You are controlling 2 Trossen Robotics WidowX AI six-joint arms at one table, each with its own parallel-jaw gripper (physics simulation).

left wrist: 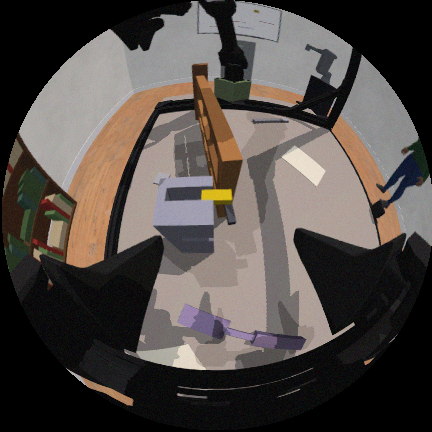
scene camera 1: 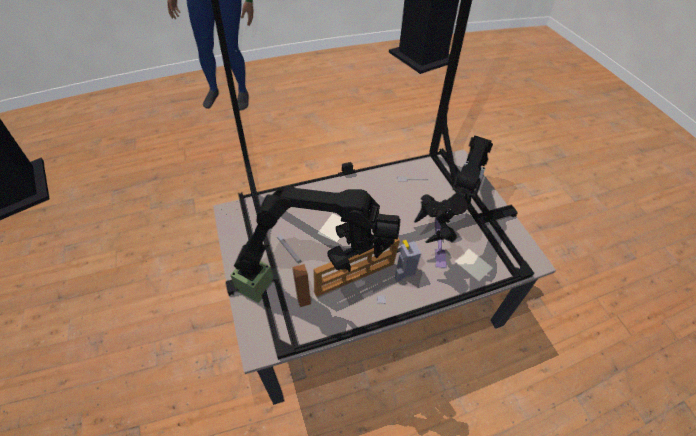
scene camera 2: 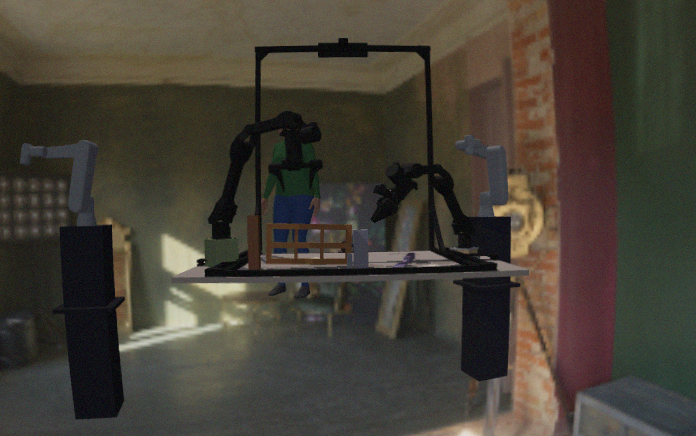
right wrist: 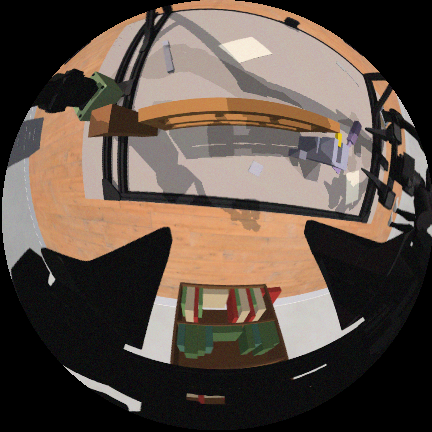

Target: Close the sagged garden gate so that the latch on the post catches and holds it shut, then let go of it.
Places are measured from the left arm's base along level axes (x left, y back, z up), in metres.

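Pixels of known places: left gripper, fingertip midpoint: (left wrist: 230, 239) (scene camera 1: 420, 232) (scene camera 2: 372, 221) (right wrist: 363, 147); right gripper, fingertip midpoint: (left wrist: 140, 49) (scene camera 1: 362, 263) (scene camera 2: 297, 190) (right wrist: 240, 230); left arm's base, origin of the base link: (scene camera 2: 464, 247) (right wrist: 384, 115); right arm's base, origin of the base link: (left wrist: 232, 78) (scene camera 1: 250, 270) (scene camera 2: 220, 238) (right wrist: 85, 93).
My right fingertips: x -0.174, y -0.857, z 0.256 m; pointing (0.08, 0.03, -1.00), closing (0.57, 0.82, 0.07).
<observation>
Ahead of a thing's pixels: the offset from my right fingertips to its top centre. "pt": to the spot under its first point.
The orange-brown gate {dz -0.115, dx -0.013, dy +0.105 m} (scene camera 1: 317, 282) (scene camera 2: 308, 226) (left wrist: 220, 130) (right wrist: 240, 104) stands upright between the brown hinge post {pt dz -0.143, dx -0.170, dy -0.076 m} (scene camera 1: 302, 285) (scene camera 2: 253, 241) (right wrist: 112, 121) and the grey latch post {pt dz -0.174, dx +0.100, dy +0.193 m} (scene camera 1: 409, 261) (scene camera 2: 361, 249) (left wrist: 182, 212). Its free end is close beside the latch post and its yellow tab {pt dz -0.149, dx +0.062, dy +0.240 m} (scene camera 1: 405, 243) (left wrist: 216, 195) (right wrist: 339, 139). Whether the latch has caught cannot be told. My left gripper (scene camera 1: 424, 229) (scene camera 2: 374, 204) (left wrist: 230, 239) is open and empty, above the table to the right of the latch post in scene camera 1. My right gripper (scene camera 2: 296, 190) (right wrist: 240, 230) is open and empty, high above the gate.
A purple tool {dz -0.253, dx +0.162, dy +0.405 m} (scene camera 1: 440, 257) (left wrist: 202, 320) lies near the latch post, below the left gripper. A cream sheet {dz -0.283, dx -0.243, dy +0.283 m} (left wrist: 303, 165) (right wrist: 245, 49) and a grey bar {dz -0.274, dx -0.350, dy +0.107 m} (scene camera 1: 289, 250) (right wrist: 168, 56) lie behind the gate. A small pale square {pt dz -0.281, dx +0.058, dy +0.070 m} (scene camera 1: 381, 299) (right wrist: 255, 168) lies in front. Black rails edge the table.
</observation>
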